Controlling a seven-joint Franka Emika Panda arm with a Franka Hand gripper.
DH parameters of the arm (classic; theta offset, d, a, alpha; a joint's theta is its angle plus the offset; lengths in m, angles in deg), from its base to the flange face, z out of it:
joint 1: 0 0.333 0 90
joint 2: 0 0 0 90
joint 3: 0 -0.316 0.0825 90
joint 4: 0 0 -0.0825 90
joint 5: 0 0.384 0 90
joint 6: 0 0 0.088 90
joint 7: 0 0.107 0 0
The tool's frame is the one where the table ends.
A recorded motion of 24 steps. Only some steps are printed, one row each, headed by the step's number.
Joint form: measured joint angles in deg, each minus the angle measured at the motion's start. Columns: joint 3, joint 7, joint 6, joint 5, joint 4, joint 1, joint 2.
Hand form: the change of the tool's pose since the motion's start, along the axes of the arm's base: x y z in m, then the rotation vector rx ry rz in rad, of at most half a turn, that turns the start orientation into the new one. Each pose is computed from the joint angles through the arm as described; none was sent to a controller.
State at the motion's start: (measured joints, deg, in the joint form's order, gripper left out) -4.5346 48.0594 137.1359 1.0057 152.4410 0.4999 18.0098
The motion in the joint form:
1: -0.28 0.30 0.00 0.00 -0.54 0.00 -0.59
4: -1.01 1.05 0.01 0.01 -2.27 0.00 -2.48
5: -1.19 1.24 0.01 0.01 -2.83 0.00 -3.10
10: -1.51 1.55 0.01 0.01 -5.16 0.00 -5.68
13: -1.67 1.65 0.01 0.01 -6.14 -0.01 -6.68
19: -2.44 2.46 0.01 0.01 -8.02 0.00 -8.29
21: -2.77 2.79 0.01 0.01 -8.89 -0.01 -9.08
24: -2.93 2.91 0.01 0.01 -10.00 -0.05 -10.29
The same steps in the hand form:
1: 0.0029 0.0023 -0.0002 -0.0005 0.0009 -0.0003
4: 0.0122 0.0086 -0.0011 -0.0008 0.0035 -0.0005
5: 0.0153 0.0103 -0.0016 -0.0006 0.0045 -0.0006
10: 0.0282 0.0144 -0.0037 0.0023 0.0091 0.0004
13: 0.0336 0.0163 -0.0041 0.0036 0.0095 0.0016
19: 0.0434 0.0238 -0.0028 0.0055 0.0050 0.0016
21: 0.0480 0.0270 -0.0026 0.0066 0.0037 0.0017
24: 0.0541 0.0290 -0.0041 0.0088 0.0056 0.0020

